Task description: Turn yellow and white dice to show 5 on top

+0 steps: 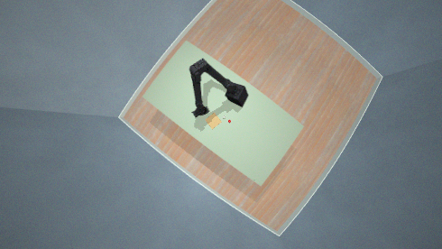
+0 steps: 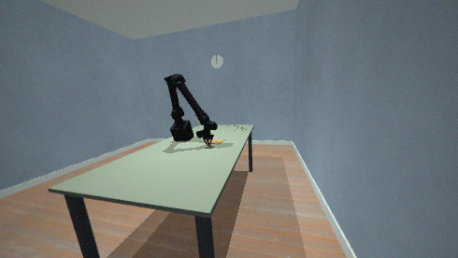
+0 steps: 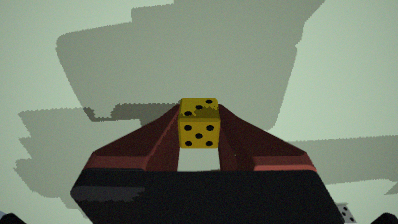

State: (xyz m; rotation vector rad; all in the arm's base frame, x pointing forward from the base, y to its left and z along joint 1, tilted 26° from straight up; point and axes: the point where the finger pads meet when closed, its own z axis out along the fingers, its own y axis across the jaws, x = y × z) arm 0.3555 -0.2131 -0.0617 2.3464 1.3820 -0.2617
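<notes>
Right now the yellow die is right at my hand. Also, from my hand: tan mat 14 cm to the left, 3 cm ahead, 1 cm below; red die 30 cm to the left, 7 cm behind; white die 22 cm to the left, 7 cm behind.
</notes>
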